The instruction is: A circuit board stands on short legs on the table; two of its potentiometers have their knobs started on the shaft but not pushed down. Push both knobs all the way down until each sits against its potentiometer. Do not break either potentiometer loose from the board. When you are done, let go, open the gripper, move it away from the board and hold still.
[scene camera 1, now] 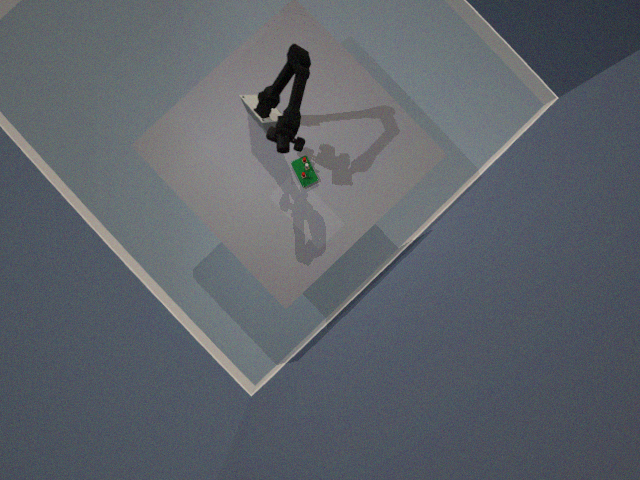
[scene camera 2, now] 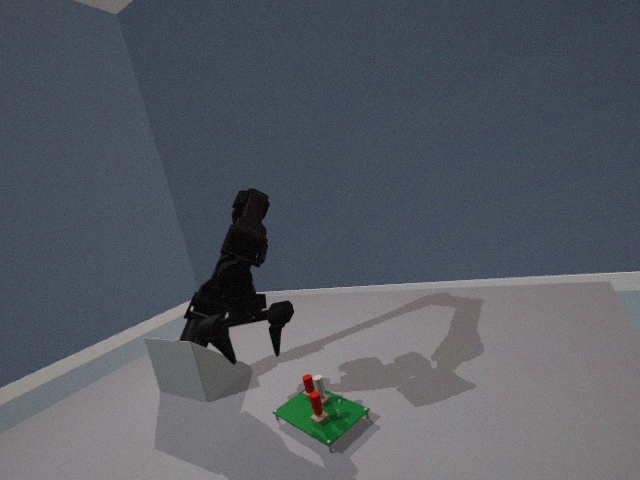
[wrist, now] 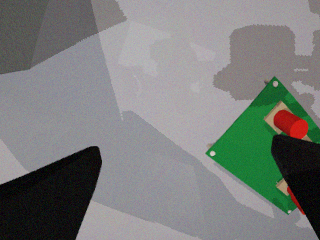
Labels:
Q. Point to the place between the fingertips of the gripper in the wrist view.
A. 187,150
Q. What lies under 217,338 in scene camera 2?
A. The gripper.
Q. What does the gripper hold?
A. Nothing.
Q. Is the gripper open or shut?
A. Open.

